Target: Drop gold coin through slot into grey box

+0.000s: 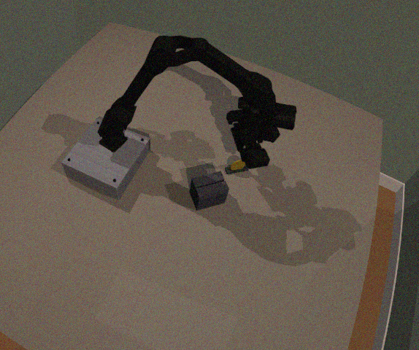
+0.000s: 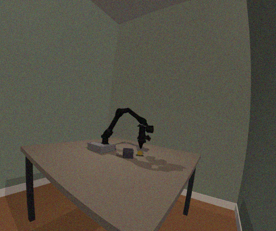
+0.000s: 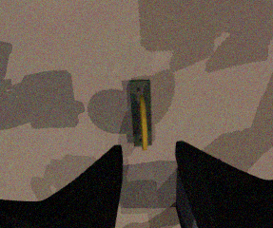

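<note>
The gold coin lies 5 cm below my gripper tip.
</note>
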